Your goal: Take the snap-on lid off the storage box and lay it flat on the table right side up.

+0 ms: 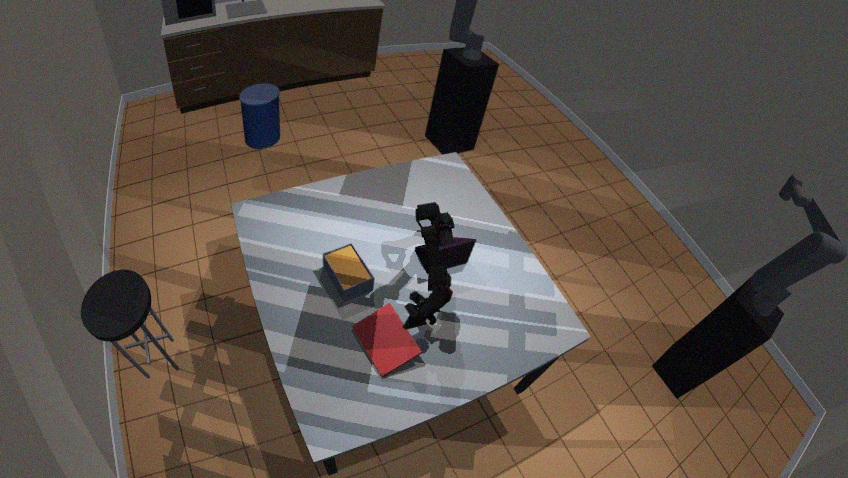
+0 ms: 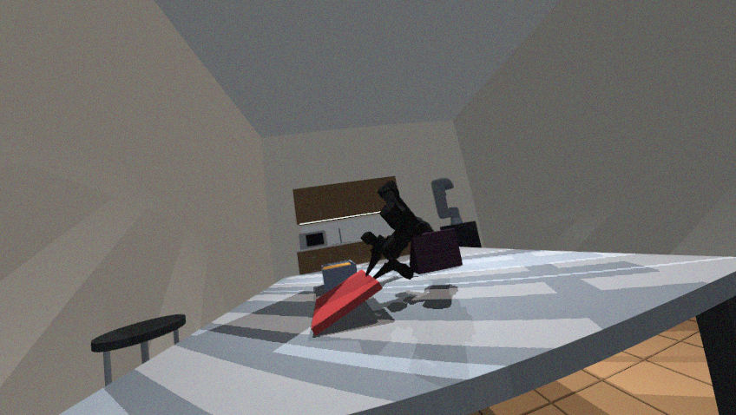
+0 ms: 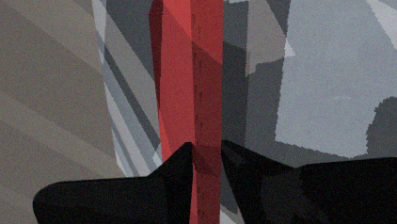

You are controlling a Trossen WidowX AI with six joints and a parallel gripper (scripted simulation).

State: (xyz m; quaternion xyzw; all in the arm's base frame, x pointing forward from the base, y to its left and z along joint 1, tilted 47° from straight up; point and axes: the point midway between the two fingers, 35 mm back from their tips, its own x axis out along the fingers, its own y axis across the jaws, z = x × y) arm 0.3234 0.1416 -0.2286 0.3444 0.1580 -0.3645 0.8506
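My gripper tip is 8 cm short of the red lid and 3 cm above it. Also, from my gripper tip: storage box: 7 cm ahead, 34 cm to the right, 3 cm below.
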